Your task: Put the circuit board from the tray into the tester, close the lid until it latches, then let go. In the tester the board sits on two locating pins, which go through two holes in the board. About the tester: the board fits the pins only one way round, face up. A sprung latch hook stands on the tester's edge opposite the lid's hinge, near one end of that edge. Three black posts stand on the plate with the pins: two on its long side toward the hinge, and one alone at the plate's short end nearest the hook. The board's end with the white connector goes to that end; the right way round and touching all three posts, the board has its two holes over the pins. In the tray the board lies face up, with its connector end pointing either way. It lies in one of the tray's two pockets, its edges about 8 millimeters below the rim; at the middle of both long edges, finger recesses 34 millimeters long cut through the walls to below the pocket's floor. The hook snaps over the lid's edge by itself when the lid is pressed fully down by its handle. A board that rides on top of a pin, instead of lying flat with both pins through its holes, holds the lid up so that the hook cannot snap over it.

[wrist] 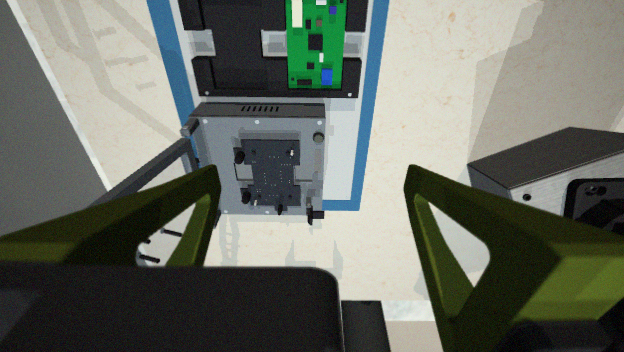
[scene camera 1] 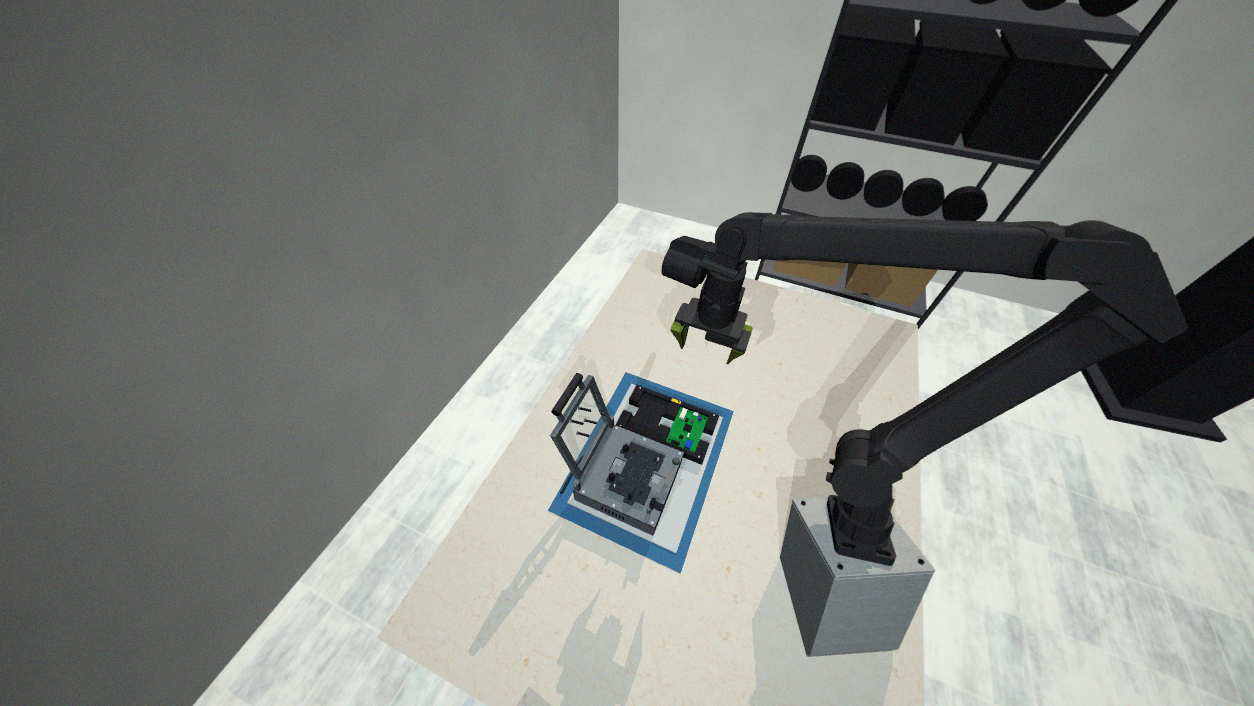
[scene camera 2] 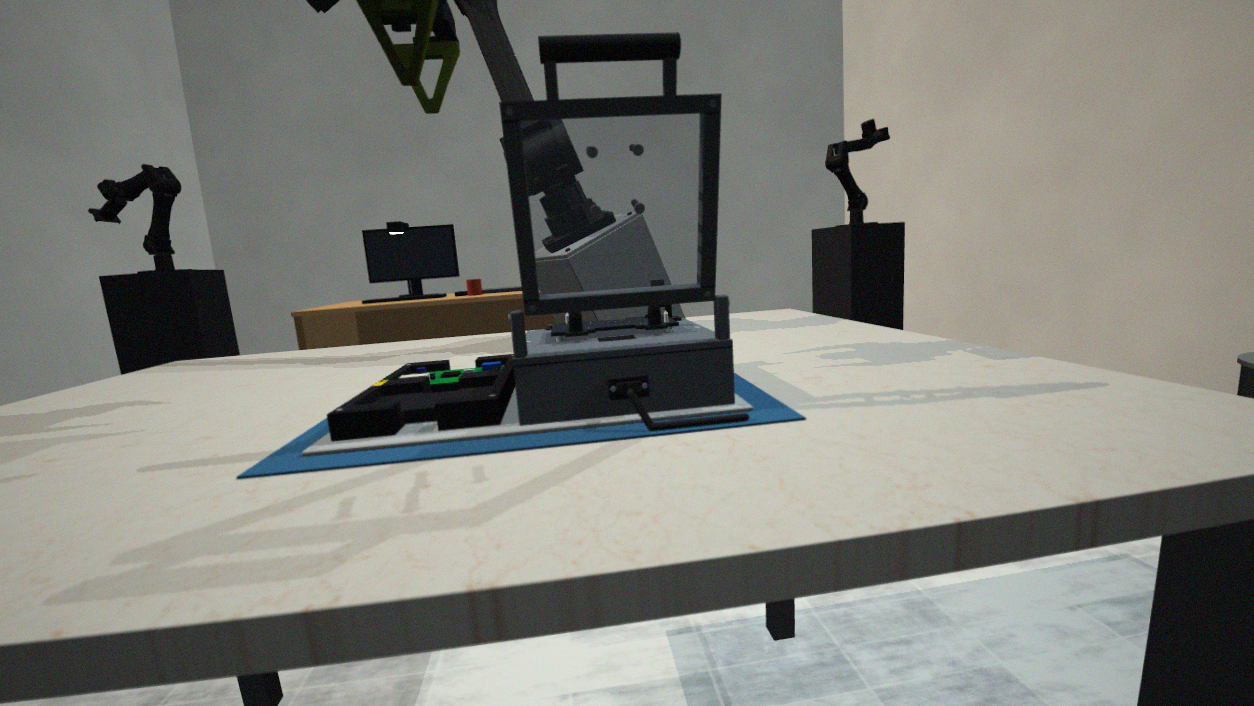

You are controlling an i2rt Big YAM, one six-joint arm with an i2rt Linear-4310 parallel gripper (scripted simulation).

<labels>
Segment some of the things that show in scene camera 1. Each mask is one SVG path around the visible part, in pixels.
My gripper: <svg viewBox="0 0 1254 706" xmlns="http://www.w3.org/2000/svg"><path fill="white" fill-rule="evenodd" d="M703 291L699 312L697 312L698 298L692 298L689 304L682 303L671 326L671 332L679 342L680 348L683 349L689 326L707 331L705 335L707 341L732 348L727 360L727 364L729 364L733 359L744 355L753 327L745 324L748 315L741 311L738 311L735 321L732 323L732 317L738 300L726 306L719 306L710 301Z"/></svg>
A green circuit board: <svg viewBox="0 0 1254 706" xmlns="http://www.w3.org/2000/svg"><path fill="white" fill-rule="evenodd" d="M680 407L666 442L695 453L708 417Z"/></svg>
</labels>
